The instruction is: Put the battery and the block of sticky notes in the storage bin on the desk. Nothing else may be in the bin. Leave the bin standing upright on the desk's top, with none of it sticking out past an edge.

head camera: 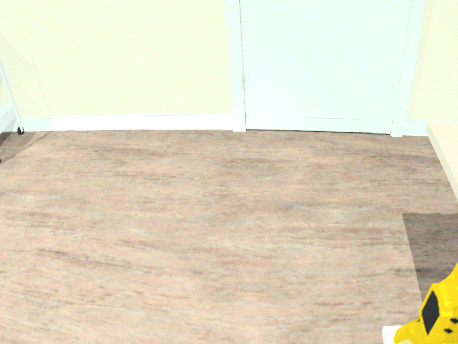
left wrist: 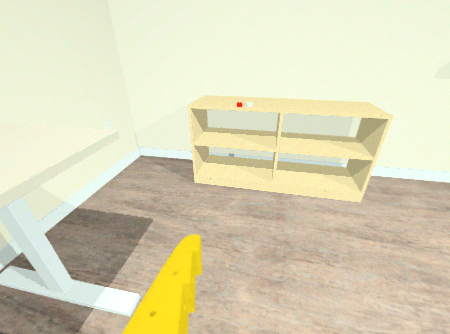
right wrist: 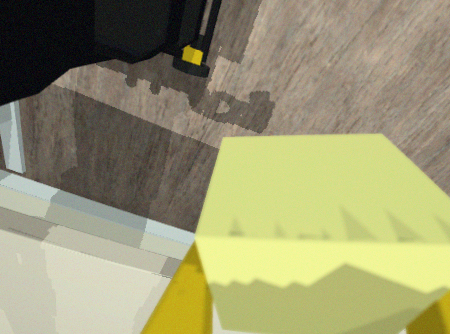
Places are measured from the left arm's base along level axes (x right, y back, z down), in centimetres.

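Pixels of known places: left end effector, tool point: (left wrist: 200, 249); right end effector, tool point: (right wrist: 222, 234).
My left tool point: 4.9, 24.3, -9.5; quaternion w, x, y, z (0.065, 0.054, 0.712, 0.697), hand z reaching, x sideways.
Observation:
Behind a point stands the place of what it marks, as x, y, z.
The pale yellow block of sticky notes (right wrist: 320, 190) @[29.6, -18.4, -3.1] fills the lower right of the right wrist view. My right gripper (right wrist: 320, 280) (head camera: 425, 325) is shut on it, one jaw at each side; in the head view, part of this gripper shows at the lower right corner. My left gripper (left wrist: 192, 250) is open, one notched jaw showing, above the floor. The desk (left wrist: 50, 150) @[49.4, 61.9, 5.5] shows at the left of the left wrist view, and its pale edge shows at the right of the head view. The storage bin does not show. The battery cannot be made out.
A wooden shelf unit (left wrist: 280, 125) @[-21.1, 149.6, 26.2] stands by the wall, with a small red thing (left wrist: 239, 104) @[5.1, 155.6, 14.9] and a white thing (left wrist: 249, 104) @[-1.3, 156.8, 15.1] on top. A desk foot (left wrist: 115, 299) reaches across the floor. A white door (head camera: 320, 65) @[54.9, -177.7, 39.6] and a cart's wheel (head camera: 20, 130) @[-116.3, -194.2, 73.9] show farther off.

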